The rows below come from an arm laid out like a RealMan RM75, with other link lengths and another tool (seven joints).
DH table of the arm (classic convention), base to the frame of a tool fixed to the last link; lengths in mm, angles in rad. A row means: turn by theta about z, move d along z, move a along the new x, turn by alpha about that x. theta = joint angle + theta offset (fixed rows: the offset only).
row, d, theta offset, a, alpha
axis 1, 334.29, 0.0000, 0.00, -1.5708
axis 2, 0.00, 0.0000, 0.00, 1.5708
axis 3, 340.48, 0.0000, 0.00, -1.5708
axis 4, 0.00, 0.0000, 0.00, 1.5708
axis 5, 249.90, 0.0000, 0.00, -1.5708
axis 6, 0.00, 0.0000, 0.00, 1.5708
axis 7, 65.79, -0.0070, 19.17, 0.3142
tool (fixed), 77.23, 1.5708, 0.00, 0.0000
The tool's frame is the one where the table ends.
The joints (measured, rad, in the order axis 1, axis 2, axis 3, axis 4, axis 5, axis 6, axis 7), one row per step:
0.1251, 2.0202, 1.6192, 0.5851, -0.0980, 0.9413, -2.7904
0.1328, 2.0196, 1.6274, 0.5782, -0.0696, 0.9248, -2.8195
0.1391, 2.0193, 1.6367, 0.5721, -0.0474, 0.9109, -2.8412
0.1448, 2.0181, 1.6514, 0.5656, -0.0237, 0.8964, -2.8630
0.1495, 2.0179, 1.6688, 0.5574, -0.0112, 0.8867, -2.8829
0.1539, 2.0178, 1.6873, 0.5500, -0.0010, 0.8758, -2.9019
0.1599, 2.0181, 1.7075, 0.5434, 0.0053, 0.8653, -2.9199
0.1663, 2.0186, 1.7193, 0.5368, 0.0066, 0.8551, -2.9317
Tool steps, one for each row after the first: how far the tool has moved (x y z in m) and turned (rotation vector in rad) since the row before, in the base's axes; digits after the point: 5 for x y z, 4 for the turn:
0.00372, 0.00190, 0.00387, 0.0200, -0.0115, -0.0257
0.00343, 0.00130, 0.00336, 0.0167, -0.0071, -0.0229
0.00472, 0.00068, 0.00508, 0.0215, -0.0061, -0.0274
0.00443, -0.00019, 0.00417, 0.0167, -0.0095, -0.0233
0.00443, -0.00034, 0.00409, 0.0154, -0.0094, -0.0239
0.00350, 0.00053, 0.00395, 0.0141, -0.0098, -0.0208
0.00204, 0.00108, 0.00127, 0.0032, -0.0075, -0.0147

